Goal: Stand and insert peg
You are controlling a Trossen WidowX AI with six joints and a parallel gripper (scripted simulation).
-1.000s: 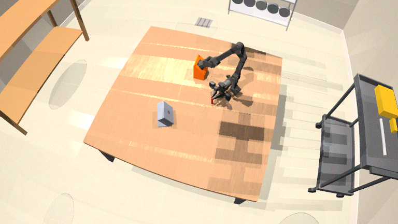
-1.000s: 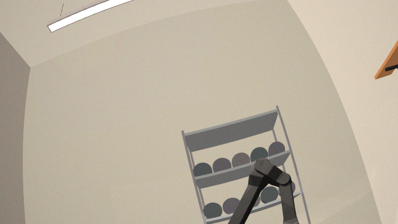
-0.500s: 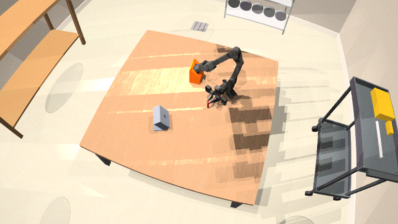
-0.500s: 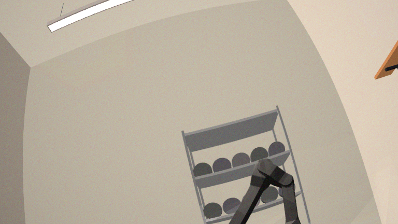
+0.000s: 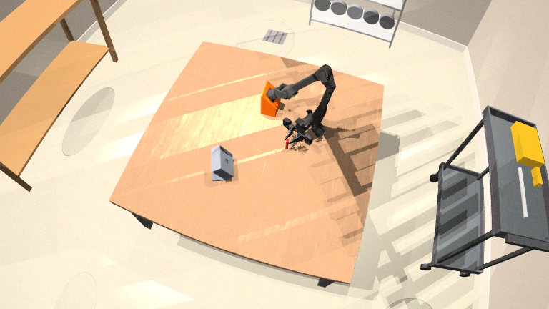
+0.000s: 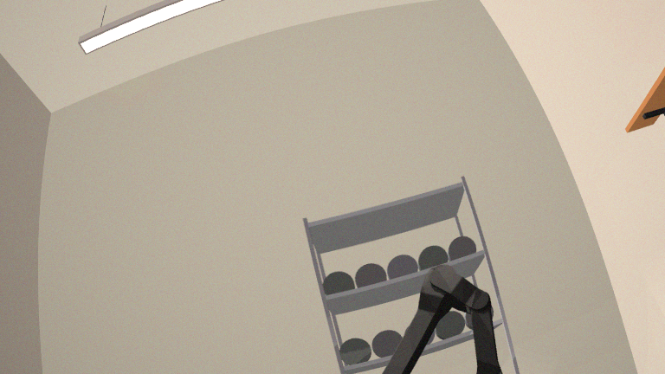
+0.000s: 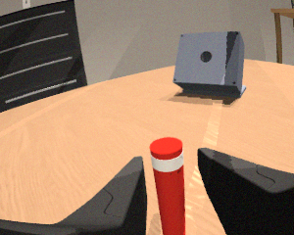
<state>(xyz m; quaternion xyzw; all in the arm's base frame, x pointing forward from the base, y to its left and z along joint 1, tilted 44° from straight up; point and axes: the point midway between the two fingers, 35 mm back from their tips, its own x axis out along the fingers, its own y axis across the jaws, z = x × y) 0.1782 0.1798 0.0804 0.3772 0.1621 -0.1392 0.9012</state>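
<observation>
My gripper tip is 10 mm above the red peg. Round my gripper tip: grey sloped panel: 240 mm to the right, 240 mm ahead.
</observation>
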